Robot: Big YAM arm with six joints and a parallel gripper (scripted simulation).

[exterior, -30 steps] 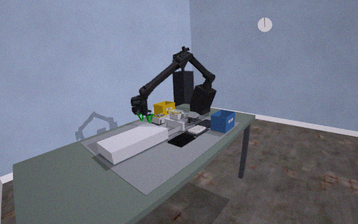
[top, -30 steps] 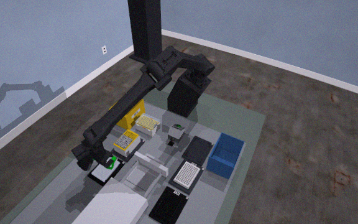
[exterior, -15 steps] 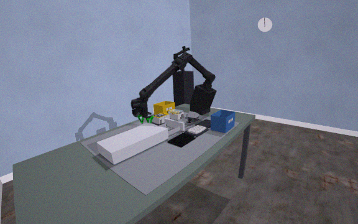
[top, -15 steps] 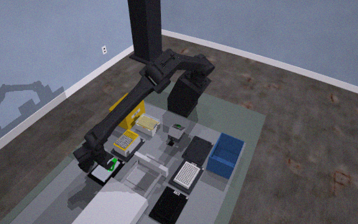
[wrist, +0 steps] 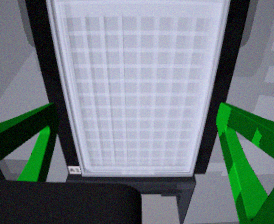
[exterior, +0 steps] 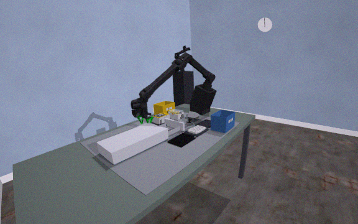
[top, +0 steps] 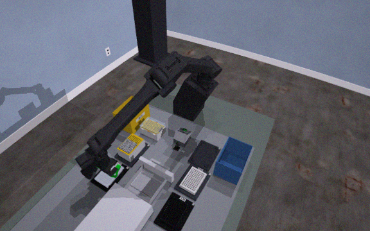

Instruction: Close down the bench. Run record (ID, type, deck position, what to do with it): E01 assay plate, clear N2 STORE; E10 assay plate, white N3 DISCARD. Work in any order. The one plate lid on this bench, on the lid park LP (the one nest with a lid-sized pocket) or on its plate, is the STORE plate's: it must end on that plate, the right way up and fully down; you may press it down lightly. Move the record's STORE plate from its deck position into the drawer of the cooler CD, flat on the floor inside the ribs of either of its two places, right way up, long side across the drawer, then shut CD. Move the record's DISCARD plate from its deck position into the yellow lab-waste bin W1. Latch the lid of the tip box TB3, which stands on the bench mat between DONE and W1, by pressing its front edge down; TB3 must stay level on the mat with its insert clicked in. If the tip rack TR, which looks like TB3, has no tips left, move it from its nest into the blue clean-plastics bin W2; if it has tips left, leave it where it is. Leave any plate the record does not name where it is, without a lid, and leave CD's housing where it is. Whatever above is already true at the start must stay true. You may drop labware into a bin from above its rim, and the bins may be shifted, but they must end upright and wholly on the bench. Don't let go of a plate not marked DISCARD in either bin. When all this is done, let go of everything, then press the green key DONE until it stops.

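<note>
The clear plate is 2 cm below my hand. The rest, counted from my hand: black nest 3 cm below; tip rack TR 18 cm behind, 1 cm to the right, 1 cm above; plate lid 2 cm below.
</note>
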